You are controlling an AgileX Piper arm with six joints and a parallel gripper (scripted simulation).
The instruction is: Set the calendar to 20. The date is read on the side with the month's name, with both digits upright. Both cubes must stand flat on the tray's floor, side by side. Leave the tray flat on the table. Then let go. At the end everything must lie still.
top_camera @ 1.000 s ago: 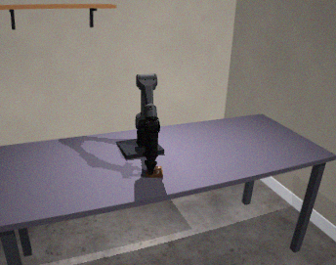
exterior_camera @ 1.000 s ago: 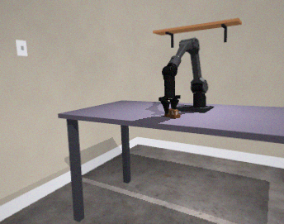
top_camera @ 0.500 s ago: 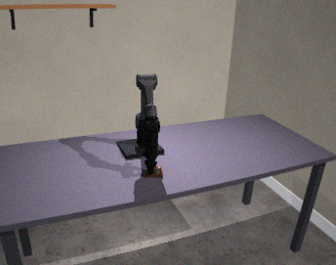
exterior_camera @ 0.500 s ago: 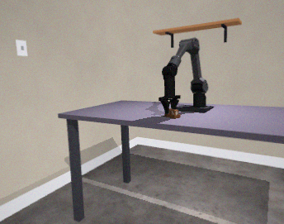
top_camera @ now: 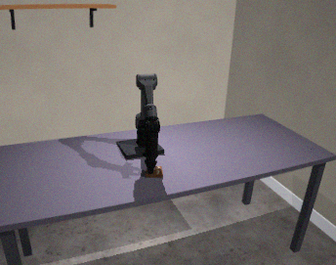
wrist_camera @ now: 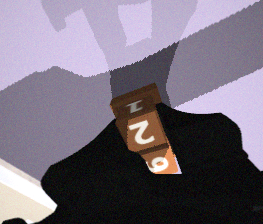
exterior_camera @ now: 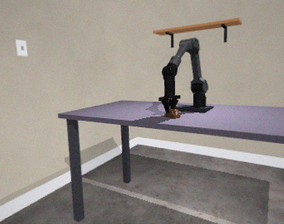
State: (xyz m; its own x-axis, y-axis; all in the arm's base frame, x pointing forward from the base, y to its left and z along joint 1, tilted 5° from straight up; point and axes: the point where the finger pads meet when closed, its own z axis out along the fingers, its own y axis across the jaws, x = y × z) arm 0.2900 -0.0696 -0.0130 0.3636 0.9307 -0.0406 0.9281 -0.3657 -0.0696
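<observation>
Now: the brown tray 2 cm to the left of my hand and 2 cm below it.
</observation>
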